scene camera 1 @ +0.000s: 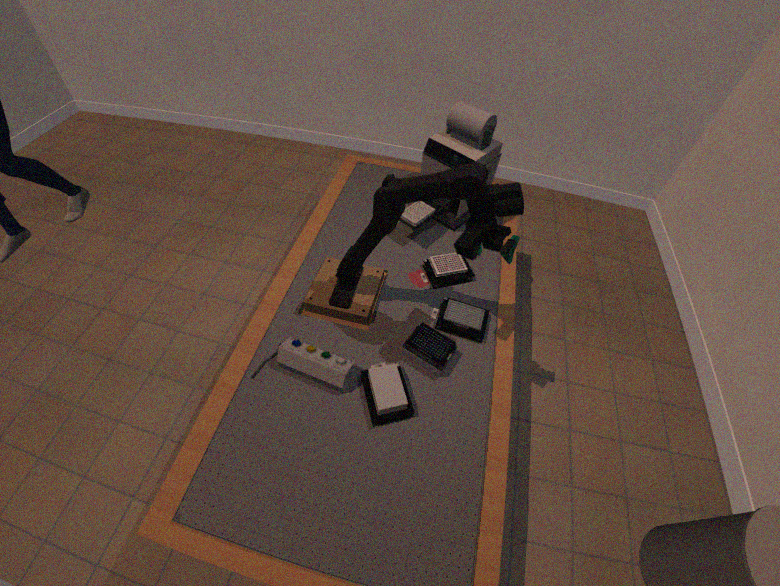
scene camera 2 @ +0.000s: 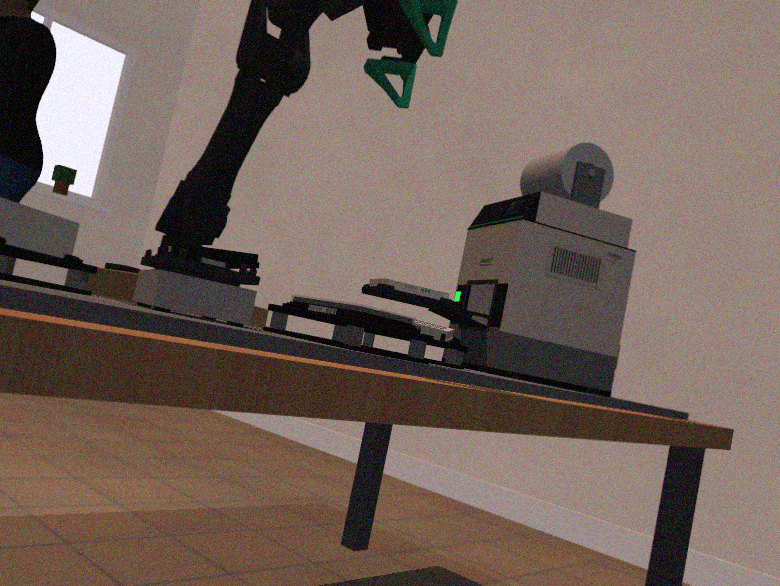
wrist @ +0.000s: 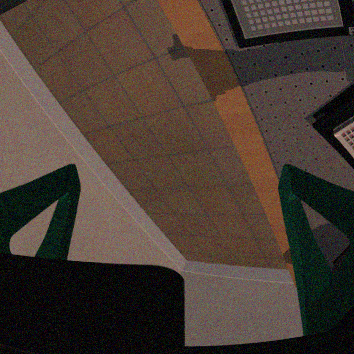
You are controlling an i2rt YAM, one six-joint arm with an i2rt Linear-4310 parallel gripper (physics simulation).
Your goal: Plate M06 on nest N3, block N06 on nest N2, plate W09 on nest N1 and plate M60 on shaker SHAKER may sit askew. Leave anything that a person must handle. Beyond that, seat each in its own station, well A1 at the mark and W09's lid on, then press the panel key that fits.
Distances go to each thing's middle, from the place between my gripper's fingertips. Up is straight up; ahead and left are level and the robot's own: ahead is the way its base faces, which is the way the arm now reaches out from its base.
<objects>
Now: hand 22 cm past the white plate (scene camera 1: 389, 396), 33 cm to the left of it and 27 cm above it.
</objects>
